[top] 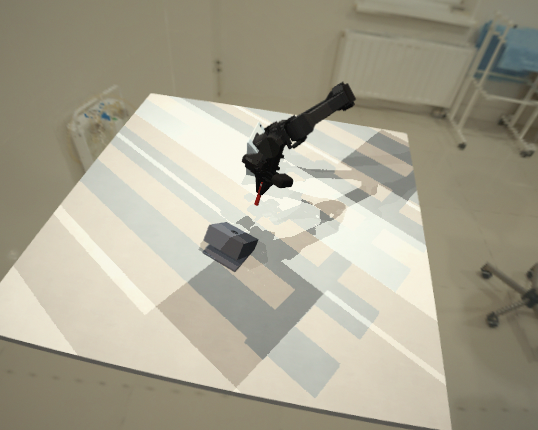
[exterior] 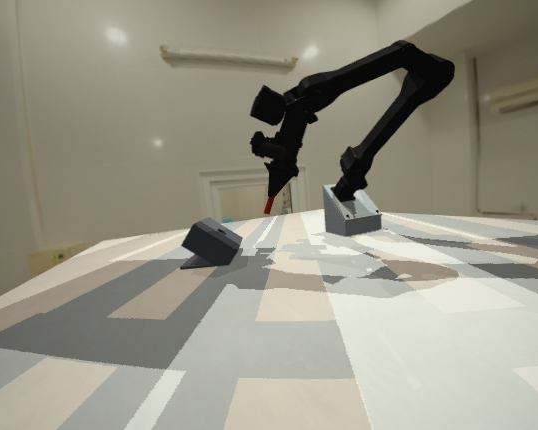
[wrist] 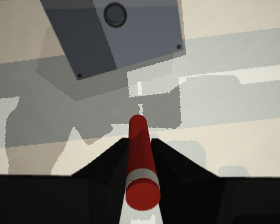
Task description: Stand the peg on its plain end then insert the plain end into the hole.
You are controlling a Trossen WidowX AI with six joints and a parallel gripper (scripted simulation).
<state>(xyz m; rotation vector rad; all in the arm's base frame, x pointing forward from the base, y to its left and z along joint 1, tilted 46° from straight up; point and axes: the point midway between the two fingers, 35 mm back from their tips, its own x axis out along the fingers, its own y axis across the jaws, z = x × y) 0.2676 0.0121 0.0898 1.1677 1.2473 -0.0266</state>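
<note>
Now: gripper tip 13 cm short of the dark sloped panel, 9 cm above it and 5 cm to the left of it. Also, from my gripper tip: red peg (1 cm behind, 1 cm above).
</note>
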